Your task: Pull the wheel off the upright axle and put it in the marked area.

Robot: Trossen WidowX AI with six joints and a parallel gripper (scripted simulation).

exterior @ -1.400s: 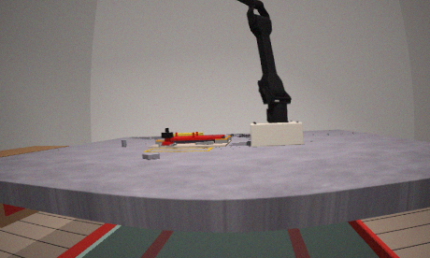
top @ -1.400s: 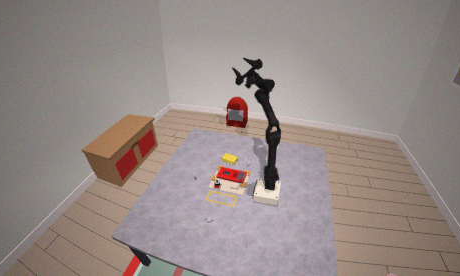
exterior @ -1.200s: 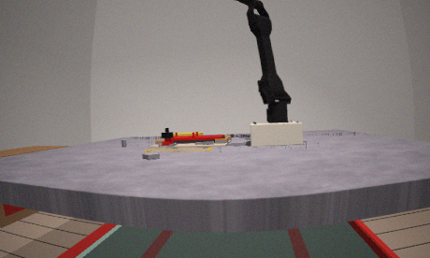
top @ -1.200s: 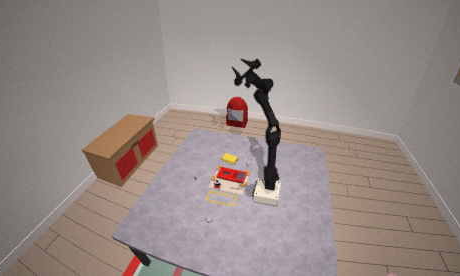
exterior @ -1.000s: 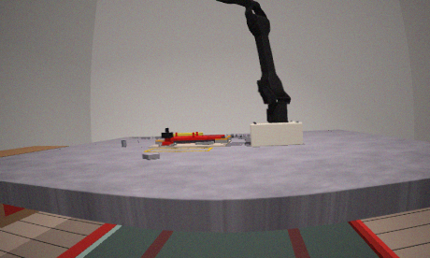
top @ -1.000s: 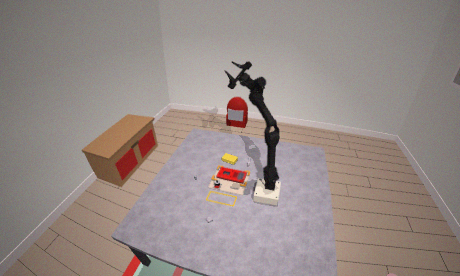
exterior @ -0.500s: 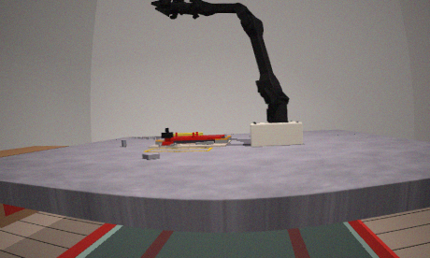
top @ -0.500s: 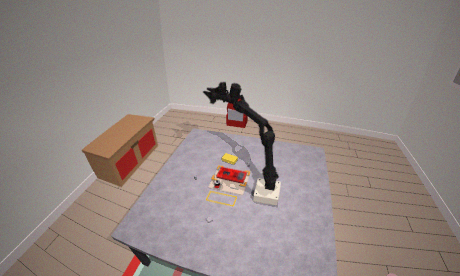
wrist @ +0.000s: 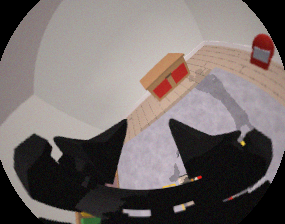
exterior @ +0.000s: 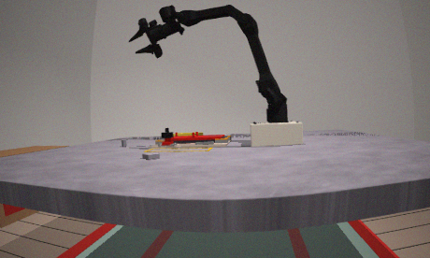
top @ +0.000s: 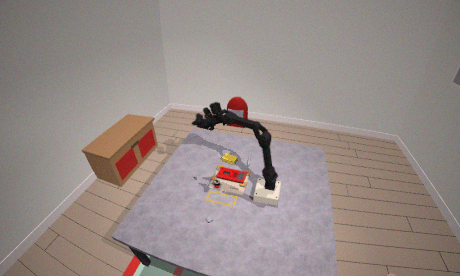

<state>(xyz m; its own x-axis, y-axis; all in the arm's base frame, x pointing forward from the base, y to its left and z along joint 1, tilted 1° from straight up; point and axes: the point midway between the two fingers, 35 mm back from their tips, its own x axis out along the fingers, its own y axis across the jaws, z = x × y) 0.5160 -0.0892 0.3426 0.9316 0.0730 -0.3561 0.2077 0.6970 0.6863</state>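
The wheel is 360 mm below my gripper tip, 190 mm behind it and 120 mm to the left of it. From my gripper tip the other things lie so: beige base plate (390 mm below, 250 mm behind, 30 mm to the left); then upright axle (360 mm below, 190 mm behind, 130 mm to the left); then yellow block (380 mm below, 190 mm behind, 180 mm to the right).
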